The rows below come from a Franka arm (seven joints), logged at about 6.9 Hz.
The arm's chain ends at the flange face. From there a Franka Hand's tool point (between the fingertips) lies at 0.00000 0.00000 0.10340 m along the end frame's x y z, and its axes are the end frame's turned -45 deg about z.
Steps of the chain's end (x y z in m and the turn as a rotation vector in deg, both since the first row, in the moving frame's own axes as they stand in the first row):
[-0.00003, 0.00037, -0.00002, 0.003, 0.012, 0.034]
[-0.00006, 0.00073, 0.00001, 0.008, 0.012, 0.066]
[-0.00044, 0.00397, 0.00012, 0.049, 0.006, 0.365]
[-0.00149, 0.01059, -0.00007, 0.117, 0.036, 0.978]
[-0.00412, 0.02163, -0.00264, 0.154, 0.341, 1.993]
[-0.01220, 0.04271, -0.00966, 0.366, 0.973, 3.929]
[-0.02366, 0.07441, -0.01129, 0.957, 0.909, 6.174]
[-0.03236, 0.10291, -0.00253, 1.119, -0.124, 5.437]
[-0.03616, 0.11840, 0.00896, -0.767, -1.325, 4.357]
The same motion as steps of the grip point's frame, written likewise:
[-0.00026, 0.00025, -0.00002, -0.006, 0.011, 0.034]
[-0.00053, 0.00048, 0.00001, -0.003, 0.014, 0.066]
[-0.00305, 0.00244, 0.00012, 0.030, 0.039, 0.365]
[-0.00835, 0.00633, -0.00007, 0.057, 0.108, 0.978]
[-0.01758, 0.01263, -0.00264, -0.132, 0.350, 1.993]
[-0.03715, 0.02241, -0.00968, -0.429, 0.947, 3.929]
[-0.06697, 0.03595, -0.01132, 0.034, 1.319, 6.174]
[-0.09431, 0.04836, -0.00255, 0.879, 0.704, 5.437]
[-0.11193, 0.05734, 0.00892, 0.395, -1.479, 4.357]

